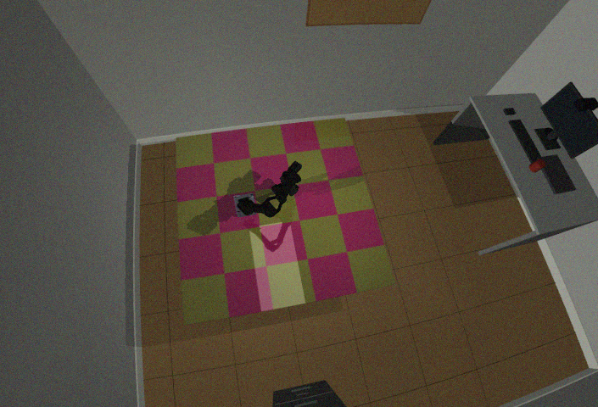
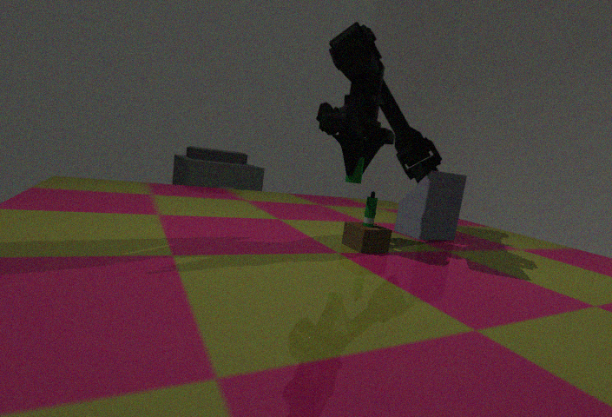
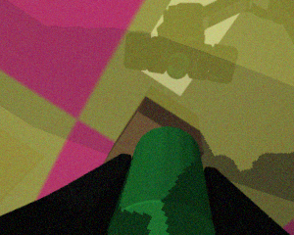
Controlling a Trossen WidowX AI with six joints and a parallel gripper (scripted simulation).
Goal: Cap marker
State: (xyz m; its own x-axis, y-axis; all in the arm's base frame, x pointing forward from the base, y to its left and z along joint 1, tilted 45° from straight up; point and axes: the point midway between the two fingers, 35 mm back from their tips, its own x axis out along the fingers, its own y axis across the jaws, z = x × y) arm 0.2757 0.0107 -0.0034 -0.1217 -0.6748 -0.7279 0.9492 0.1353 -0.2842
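The brown holder block is 50 mm to the left of my gripper tip and 100 mm below it. Round my gripper tip: green cap 10 mm above.
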